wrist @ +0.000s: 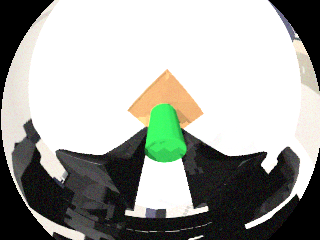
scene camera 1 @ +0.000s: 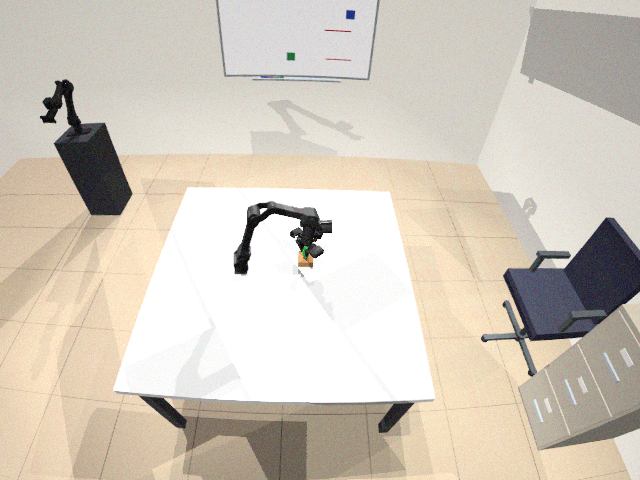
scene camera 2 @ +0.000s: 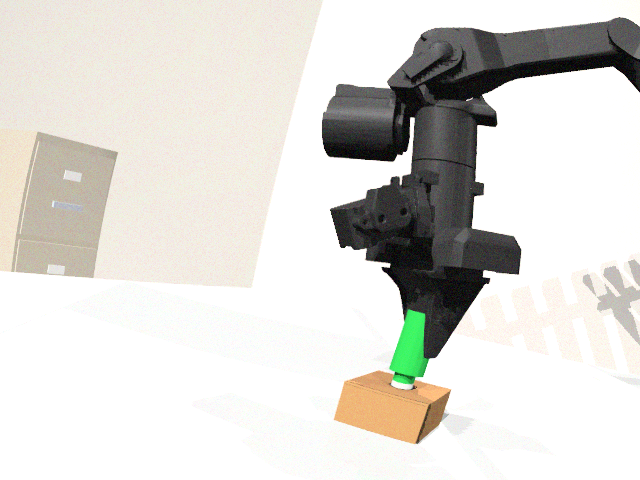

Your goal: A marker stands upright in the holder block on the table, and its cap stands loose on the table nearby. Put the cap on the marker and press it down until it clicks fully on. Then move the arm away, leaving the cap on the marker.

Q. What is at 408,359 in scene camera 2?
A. A green cap.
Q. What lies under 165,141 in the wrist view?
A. A green cap.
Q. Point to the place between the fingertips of the gripper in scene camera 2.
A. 421,355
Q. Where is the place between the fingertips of the gripper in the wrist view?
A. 163,131
